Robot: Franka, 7 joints.
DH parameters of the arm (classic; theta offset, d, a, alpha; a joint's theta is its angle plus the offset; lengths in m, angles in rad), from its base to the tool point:
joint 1: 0 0.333 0 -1.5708
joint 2: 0 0 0 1.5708
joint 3: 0 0.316 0.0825 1.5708
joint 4: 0 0 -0.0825 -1.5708
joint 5: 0 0.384 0 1.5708
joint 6: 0 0 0.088 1.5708
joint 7: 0 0.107 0 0
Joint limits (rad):
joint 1: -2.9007..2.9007
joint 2: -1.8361..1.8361
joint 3: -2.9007..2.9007
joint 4: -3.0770..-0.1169
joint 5: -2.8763..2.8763
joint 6: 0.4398..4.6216
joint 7: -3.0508..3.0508
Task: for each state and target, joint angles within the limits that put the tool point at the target. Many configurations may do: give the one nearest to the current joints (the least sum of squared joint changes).
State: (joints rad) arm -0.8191 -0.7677 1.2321 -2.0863 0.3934 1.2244 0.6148
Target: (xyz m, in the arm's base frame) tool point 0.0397 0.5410 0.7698
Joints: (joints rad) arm -0.4694 -0.8786 1.0977 -1.2762 0.4602 1.5678 0.6148
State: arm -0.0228 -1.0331 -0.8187 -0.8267 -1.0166 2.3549 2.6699
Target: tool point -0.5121 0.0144 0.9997
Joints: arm -0.4340 -1.0430 -0.5263 -0.7831 -1.0132 2.4134 2.6699
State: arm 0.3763 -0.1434 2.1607 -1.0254 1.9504 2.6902 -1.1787
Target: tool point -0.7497 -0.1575 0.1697
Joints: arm 0.5843 -1.0878 2.6310 -1.2469 1.9564 2.5616 -1.1787
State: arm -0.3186 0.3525 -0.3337 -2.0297 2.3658 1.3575 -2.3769
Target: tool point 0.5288 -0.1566 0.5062
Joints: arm -0.2263 0.0563 -0.2443 -2.1875 2.2933 1.2327 -2.3769
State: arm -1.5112 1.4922 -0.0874 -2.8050 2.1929 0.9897 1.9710
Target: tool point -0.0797 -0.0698 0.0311
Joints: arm -1.5641 1.2443 -0.5944 -3.0114 2.2644 0.7998 1.9710
